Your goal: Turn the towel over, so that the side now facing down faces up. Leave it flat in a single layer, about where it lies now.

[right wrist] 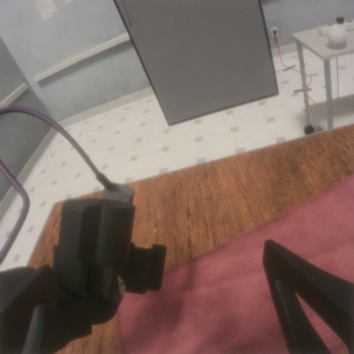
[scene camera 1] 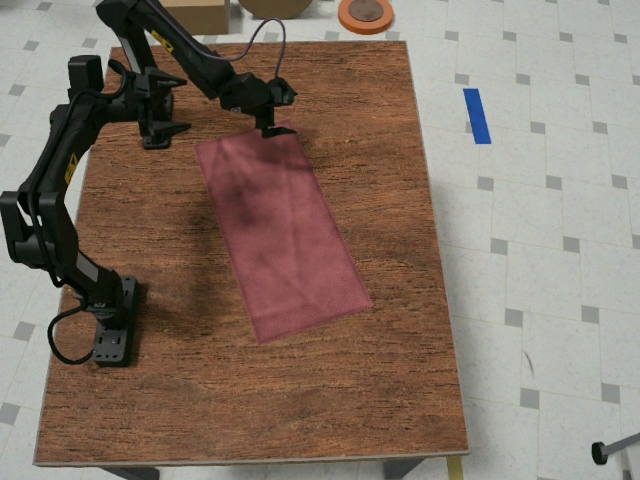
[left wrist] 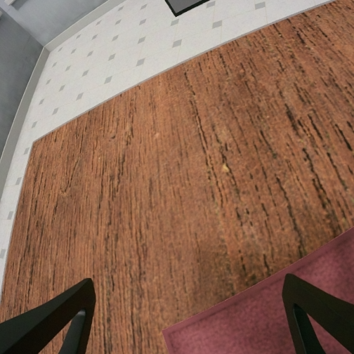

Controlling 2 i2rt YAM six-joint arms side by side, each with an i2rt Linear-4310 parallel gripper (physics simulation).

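The dark pink towel (scene camera 1: 273, 232) (left wrist: 240, 325) (right wrist: 210, 300) lies flat and slanted on the table, with faint creases on its upper face. My left gripper (scene camera 1: 296, 113) (left wrist: 188, 288) is open, above the towel's far short edge near its far right corner in the scene view. No cloth is between its fingers. My right gripper (scene camera 1: 188, 103) is open and raised, left of the towel's far left corner in the scene view. It holds nothing. In the right wrist view, the left arm hides part of the towel's corner area.
The wooden table (scene camera 1: 155, 413) (left wrist: 165, 200) (right wrist: 200, 190) carries both arms along its left side in the scene view. The right arm's base (scene camera 1: 116, 341) stands at the near left. A cardboard box (scene camera 1: 204, 18) and an orange disc (scene camera 1: 347, 21) are beyond the far edge.
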